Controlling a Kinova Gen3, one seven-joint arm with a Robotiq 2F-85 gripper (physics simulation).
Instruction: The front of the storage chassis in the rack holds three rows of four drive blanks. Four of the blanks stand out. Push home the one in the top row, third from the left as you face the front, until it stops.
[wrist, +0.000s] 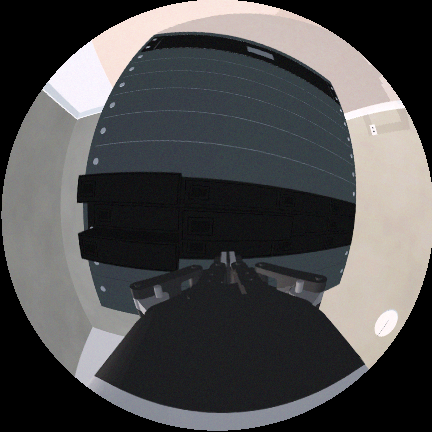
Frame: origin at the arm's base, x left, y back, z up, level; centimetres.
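Seen in the pictures: gripper, fingertip midpoint: (227, 259).
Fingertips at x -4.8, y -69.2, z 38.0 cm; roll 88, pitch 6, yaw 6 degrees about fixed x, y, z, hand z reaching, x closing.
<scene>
A point is followed by its place in that frame.
The storage chassis (135, 218) {x -14.8, y -68.4, z 34.1 cm} shows as a black band across the rack, with three rows of drive blanks. The top-row third blank from the left (302, 202) {x 5.1, y -71.3, z 31.1 cm} lies right of centre; in the dark picture I cannot tell how far it stands out. The top-left blank (132, 189) {x -13.5, y -65.0, z 31.2 cm} and bottom-left blank (130, 252) {x -13.8, y -65.0, z 36.6 cm} plainly stand out. The middle-row second blank (245, 227) {x -3.9, y -66.5, z 33.9 cm} also seems to stand forward. My gripper (227, 259) {x -4.8, y -69.2, z 38.0 cm} is shut and empty. Its tips show over the lower edge of the second column, below and left of the top-row third blank; contact cannot be told.
Dark grey rack panels (215, 130) {x -7.0, y -71.1, z 23.2 cm} rise above the chassis, and another panel (117, 287) {x -19.4, y -69.2, z 44.2 cm} shows below it. A grey wall (35, 210) stands at the left and a beige wall (390, 215) at the right, with a socket (373, 129) and a round white disc (386, 323).
</scene>
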